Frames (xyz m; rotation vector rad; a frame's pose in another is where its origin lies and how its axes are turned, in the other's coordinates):
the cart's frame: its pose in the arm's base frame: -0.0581 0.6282 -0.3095 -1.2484 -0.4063 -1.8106
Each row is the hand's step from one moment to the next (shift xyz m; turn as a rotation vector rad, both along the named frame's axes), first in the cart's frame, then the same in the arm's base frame.
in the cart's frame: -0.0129 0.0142 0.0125 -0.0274 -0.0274 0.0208
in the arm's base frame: 0.0202 0.0065 -0.0086 -0.0066 0.0425 -0.0092
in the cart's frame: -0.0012 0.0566 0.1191 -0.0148 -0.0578 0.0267
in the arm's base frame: 0.1155 0.0493 0.0403 -0.0289 0.0577 0.0105
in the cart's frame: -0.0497 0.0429 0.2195 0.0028 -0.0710 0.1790
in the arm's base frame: 0.1691 0.1479 0.0451 0.0481 0.1599 0.0960
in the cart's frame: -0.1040 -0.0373 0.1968 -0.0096 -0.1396 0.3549
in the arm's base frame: 0.0977 0.2034 0.0037 0.0980 0.3235 0.1768
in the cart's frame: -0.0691 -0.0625 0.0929 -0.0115 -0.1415 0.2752
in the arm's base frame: 0.0124 0.1308 -0.0067 0.0498 0.2716 0.1402
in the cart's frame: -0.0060 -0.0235 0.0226 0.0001 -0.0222 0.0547
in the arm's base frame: -0.0048 0.0314 0.0095 0.0144 0.0495 0.0288
